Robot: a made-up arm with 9 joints. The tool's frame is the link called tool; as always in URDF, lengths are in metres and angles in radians.
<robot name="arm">
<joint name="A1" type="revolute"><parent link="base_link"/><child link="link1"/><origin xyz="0 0 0.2"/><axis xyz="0 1 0"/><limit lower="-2.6" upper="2.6" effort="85" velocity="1.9"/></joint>
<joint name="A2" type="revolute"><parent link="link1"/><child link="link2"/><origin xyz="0.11 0.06 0.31"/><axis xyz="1 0 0"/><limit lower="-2.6" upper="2.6" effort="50" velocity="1.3"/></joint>
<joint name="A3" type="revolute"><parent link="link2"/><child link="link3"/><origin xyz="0.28 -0.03 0.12"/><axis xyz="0 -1 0"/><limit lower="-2.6" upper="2.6" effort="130" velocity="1.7"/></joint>
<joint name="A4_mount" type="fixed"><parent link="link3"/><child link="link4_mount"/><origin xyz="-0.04 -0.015 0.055"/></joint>
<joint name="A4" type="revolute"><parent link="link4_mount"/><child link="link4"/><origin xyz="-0.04 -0.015 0.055"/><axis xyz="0 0 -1"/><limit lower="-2.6" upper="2.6" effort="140" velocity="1.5"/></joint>
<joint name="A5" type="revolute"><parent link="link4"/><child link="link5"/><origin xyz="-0.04 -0.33 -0.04"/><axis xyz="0 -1 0"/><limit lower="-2.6" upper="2.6" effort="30" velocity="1.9"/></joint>
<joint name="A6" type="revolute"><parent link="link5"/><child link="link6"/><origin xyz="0.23 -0.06 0.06"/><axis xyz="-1 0 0"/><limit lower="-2.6" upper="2.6" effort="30" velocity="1.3"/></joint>
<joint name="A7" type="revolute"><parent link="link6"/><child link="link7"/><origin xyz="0.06 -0.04 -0.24"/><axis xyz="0 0 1"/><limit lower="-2.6" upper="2.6" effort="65" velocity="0.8"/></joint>
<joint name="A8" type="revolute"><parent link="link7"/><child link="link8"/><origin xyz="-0.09 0.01 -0.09"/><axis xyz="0 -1 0"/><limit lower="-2.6" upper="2.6" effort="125" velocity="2"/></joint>
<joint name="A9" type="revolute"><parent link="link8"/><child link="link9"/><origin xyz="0.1 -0.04 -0.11"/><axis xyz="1 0 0"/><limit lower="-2.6" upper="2.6" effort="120" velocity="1.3"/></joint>
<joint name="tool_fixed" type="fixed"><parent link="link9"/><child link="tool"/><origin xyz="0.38 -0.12 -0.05"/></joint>
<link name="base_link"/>
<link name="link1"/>
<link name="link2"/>
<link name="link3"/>
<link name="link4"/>
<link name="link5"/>
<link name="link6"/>
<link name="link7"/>
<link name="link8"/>
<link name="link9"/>
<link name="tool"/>
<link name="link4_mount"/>
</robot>
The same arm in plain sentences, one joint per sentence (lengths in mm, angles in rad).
The arm has nine revolute joints in a row. What follows holds with every joint at zero, and every direction is one of the base frame's. Joint 1 sits 200.0 mm along +z from the base frame's origin and turns about +y, from -2.6000 to 2.6000 rad. Joint 2 sits 110.0 mm along +x and 60.0 mm along +y and 310.0 mm along +z from joint 1 and turns about +x, from -2.6000 to 2.6000 rad. Joint 3 sits 280.0 mm along +x and 30.0 mm along -y and 120.0 mm along +z from joint 2 and turns about -y, from -2.6000 to 2.6000 rad. Joint 4 sits 80.0 mm along -x and 30.0 mm along -y and 110.0 mm along +z from joint 3 and turns about -z, from -2.6000 to 2.6000 rad. Joint 5 sits 40.0 mm along -x and 330.0 mm along -y and 40.0 mm along -z from joint 4 and turns about -y, from -2.6000 to 2.6000 rad. Joint 6 sits 230.0 mm along +x and 60.0 mm along -y and 60.0 mm along +z from joint 5 and turns about -x, from -2.6000 to 2.6000 rad. Joint 7 sits 60.0 mm along +x and 40.0 mm along -y and 240.0 mm along -z from joint 6 and turns about +z, from -2.6000 to 2.6000 rad. Joint 8 sits 90.0 mm along -x and 10.0 mm along +y and 90.0 mm along -z from joint 7 and turns about -y, from -2.6000 to 2.6000 rad. Joint 9 sits 100.0 mm along +x and 40.0 mm along -y and 110.0 mm along -z from joint 8 and turns about +x, from -2.6000 to 2.6000 rad. The tool frame, which is the frame that the pose is given for, sits 380.0 mm along +x and 120.0 mm along -y and 50.0 mm along -z from joint 9; its axes are parallel to the base frame's.
